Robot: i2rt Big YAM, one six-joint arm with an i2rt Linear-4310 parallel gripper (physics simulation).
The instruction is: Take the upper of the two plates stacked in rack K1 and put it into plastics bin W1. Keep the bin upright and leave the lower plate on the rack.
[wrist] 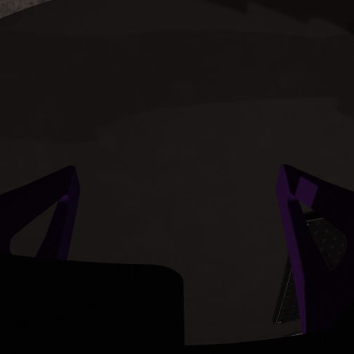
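My gripper is open, with its two dark purple fingers wide apart at the left and right of the wrist view. Nothing is between the fingers. They hang over a dark, dim surface. The two stacked plates, rack K1 and plastics bin W1 cannot be made out in this view.
A dark tabletop fills most of the view, with shadows across it. A dark perforated panel shows at the lower right, partly hidden behind the right finger. A bit of speckled floor shows at the top left corner.
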